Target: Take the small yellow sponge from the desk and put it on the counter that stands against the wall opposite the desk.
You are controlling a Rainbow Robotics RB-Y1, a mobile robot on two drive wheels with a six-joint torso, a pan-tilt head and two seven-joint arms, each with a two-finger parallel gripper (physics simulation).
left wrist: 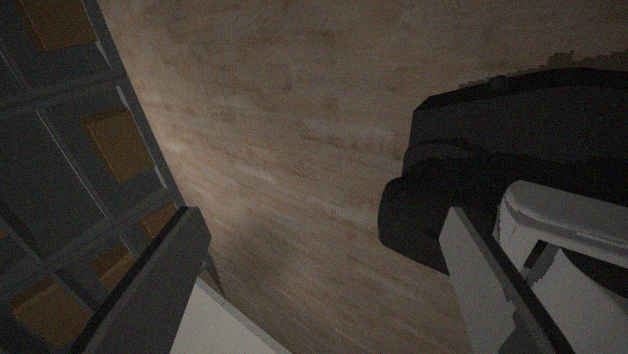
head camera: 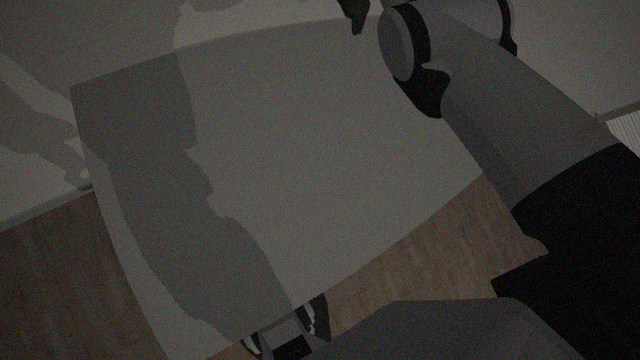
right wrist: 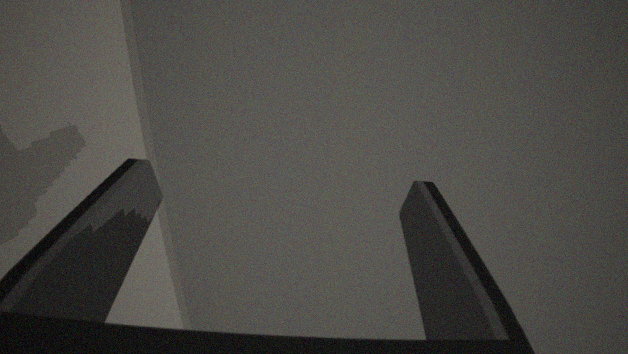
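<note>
A plain pale grey rectangular top [head camera: 310, 125] fills the middle of the head view, with a broad shadow across its left part. I cannot tell whether it is the desk or the counter. The small yellow sponge does not show in these views. My right gripper [right wrist: 283, 188] is open and empty, over a plain grey surface [right wrist: 300, 90] with a straight edge at its left. In the head view my right arm [head camera: 520, 110] reaches over the top's upper right part; its fingers are mostly out of view. My left gripper [left wrist: 320, 223] is open and empty above the wood floor [left wrist: 300, 125].
A dark grey shelf unit [left wrist: 75, 86] with orange-brown boxes [left wrist: 122, 145] lies at the left of the left wrist view, near a pale panel [left wrist: 215, 320]. My black base [left wrist: 500, 120] is at the right. Walls [head camera: 565, 45] border the top, and wood floor [head camera: 425, 260] shows beside it.
</note>
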